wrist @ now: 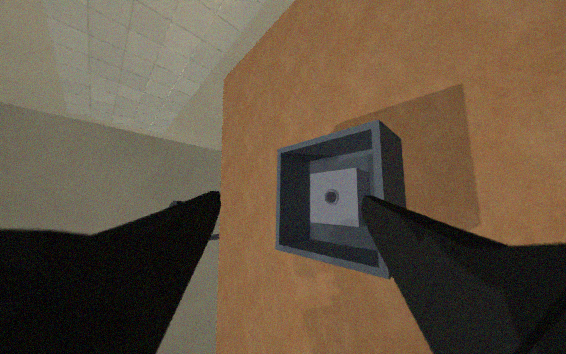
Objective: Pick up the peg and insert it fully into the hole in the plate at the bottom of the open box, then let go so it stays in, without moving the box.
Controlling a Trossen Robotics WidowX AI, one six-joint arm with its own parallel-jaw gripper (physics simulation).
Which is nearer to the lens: the blue-grey box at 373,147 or the light grey plate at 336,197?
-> The blue-grey box.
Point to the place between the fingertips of the gripper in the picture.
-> At 291,200
